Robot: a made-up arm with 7 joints. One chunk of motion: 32 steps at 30 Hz.
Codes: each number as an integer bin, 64 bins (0 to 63) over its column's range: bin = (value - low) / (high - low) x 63, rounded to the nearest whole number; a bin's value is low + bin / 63 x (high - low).
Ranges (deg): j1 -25..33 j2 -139..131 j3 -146..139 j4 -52..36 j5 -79..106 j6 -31..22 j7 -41..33
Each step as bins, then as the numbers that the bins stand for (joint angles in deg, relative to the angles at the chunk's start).
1 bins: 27 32 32 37 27 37 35
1 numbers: -0.14 -1.86 -1.24 -0.32 0.29 0.13 0.11
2 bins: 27 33 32 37 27 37 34
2 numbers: -0.14 2.43 -1.24 -0.32 0.29 0.13 -1.06
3 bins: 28 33 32 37 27 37 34
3 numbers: 0.78 2.43 -1.24 -0.32 0.29 0.13 -1.06
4 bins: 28 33 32 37 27 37 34
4 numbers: 0.78 2.43 -1.24 -0.32 0.29 0.13 -1.06
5 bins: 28 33 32 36 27 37 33
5 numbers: 0.78 2.43 -1.24 -1.71 0.29 0.13 -2.24
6 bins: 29 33 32 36 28 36 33
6 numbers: 1.70 2.43 -1.24 -1.71 3.22 -0.71 -2.24
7 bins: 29 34 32 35 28 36 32
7 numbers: 1.70 6.71 -1.24 -3.11 3.22 -0.71 -3.41
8 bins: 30 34 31 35 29 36 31
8 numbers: 2.62 6.71 -5.76 -3.11 6.16 -0.71 -4.59
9 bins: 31 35 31 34 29 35 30
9 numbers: 3.54 11.00 -5.76 -4.51 6.16 -1.56 -5.76
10 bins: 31 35 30 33 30 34 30
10 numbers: 3.54 11.00 -10.29 -5.90 9.10 -2.40 -5.76
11 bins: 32 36 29 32 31 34 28
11 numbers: 4.46 15.29 -14.81 -7.30 12.03 -2.40 -8.11
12 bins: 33 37 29 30 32 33 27
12 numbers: 5.38 19.57 -14.81 -10.10 14.97 -3.24 -9.29
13 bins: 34 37 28 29 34 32 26
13 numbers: 6.30 19.57 -19.33 -11.49 20.84 -4.08 -10.46
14 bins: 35 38 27 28 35 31 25
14 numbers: 7.22 23.86 -23.86 -12.89 23.78 -4.92 -11.63
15 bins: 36 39 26 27 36 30 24
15 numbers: 8.14 28.14 -28.38 -14.29 26.71 -5.76 -12.81
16 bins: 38 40 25 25 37 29 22
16 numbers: 9.98 32.43 -32.90 -17.08 29.65 -6.60 -15.16
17 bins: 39 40 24 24 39 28 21
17 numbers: 10.90 32.43 -37.43 -18.48 35.52 -7.44 -16.33
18 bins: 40 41 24 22 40 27 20
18 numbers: 11.83 36.71 -37.43 -21.27 38.46 -8.29 -17.51
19 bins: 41 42 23 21 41 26 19
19 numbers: 12.75 41.00 -41.95 -22.67 41.40 -9.13 -18.68
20 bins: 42 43 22 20 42 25 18
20 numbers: 13.67 45.29 -46.48 -24.06 44.33 -9.97 -19.86
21 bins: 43 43 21 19 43 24 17
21 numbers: 14.59 45.29 -51.00 -25.46 47.27 -10.81 -21.03
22 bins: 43 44 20 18 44 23 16
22 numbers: 14.59 49.57 -55.52 -26.86 50.21 -11.65 -22.21
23 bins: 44 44 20 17 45 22 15
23 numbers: 15.51 49.57 -55.52 -28.25 53.14 -12.49 -23.38
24 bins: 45 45 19 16 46 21 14
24 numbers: 16.43 53.86 -60.05 -29.65 56.08 -13.33 -24.56
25 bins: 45 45 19 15 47 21 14
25 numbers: 16.43 53.86 -60.05 -31.05 59.02 -13.33 -24.56
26 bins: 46 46 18 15 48 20 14
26 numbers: 17.35 58.14 -64.57 -31.05 61.95 -14.17 -24.56
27 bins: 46 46 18 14 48 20 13
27 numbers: 17.35 58.14 -64.57 -32.44 61.95 -14.17 -25.73
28 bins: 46 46 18 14 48 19 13
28 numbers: 17.35 58.14 -64.57 -32.44 61.95 -15.02 -25.73
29 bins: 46 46 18 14 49 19 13
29 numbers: 17.35 58.14 -64.57 -32.44 64.89 -15.02 -25.73
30 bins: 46 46 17 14 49 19 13
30 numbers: 17.35 58.14 -69.10 -32.44 64.89 -15.02 -25.73
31 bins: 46 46 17 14 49 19 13
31 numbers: 17.35 58.14 -69.10 -32.44 64.89 -15.02 -25.73
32 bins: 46 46 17 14 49 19 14
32 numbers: 17.35 58.14 -69.10 -32.44 64.89 -15.02 -24.56
